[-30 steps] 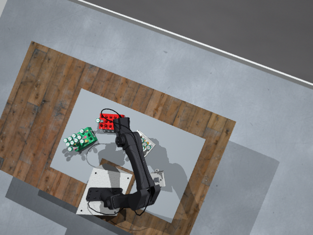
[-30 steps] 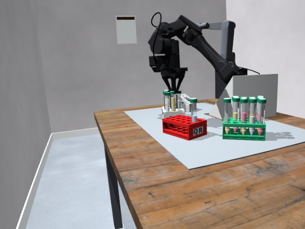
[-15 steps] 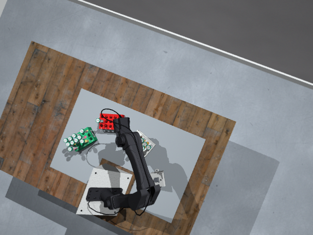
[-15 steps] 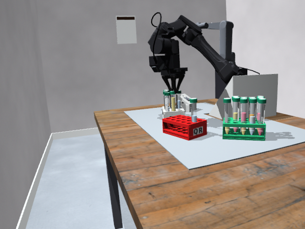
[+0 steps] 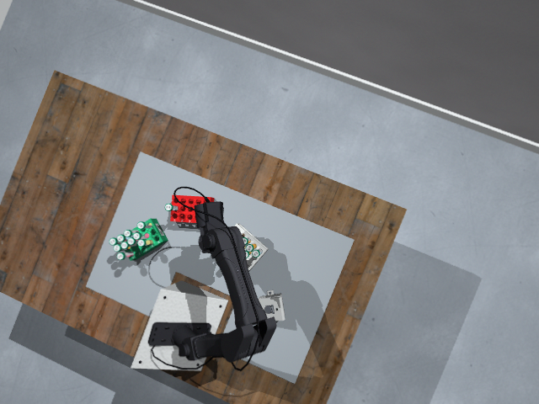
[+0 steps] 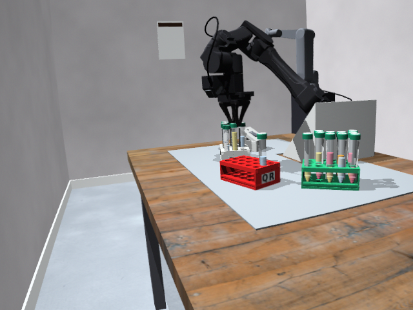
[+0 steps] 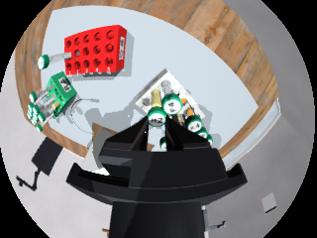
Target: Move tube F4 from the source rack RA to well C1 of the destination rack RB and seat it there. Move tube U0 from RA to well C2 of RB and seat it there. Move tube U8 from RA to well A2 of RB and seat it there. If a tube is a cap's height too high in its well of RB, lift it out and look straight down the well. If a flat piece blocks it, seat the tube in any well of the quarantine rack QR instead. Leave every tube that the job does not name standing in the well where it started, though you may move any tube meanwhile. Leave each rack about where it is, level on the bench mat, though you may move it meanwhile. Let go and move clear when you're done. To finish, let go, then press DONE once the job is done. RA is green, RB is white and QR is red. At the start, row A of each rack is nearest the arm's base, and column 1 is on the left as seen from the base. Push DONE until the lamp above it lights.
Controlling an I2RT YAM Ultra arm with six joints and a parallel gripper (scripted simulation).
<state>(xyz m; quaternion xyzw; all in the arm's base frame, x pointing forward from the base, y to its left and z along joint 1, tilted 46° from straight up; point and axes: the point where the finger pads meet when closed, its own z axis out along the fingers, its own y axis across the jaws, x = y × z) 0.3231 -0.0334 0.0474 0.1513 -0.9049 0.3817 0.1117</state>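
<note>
Now: hand 1 cm short of the tube with yellow filling and 6 cm above it. The rest, counted from my hand: red rack QR 5 cm ahead, 16 cm to the left, 10 cm below; then tube 4 cm ahead, 20 cm to the left, 6 cm below; then white rack RB 2 cm behind, 4 cm to the right, 10 cm below.
</note>
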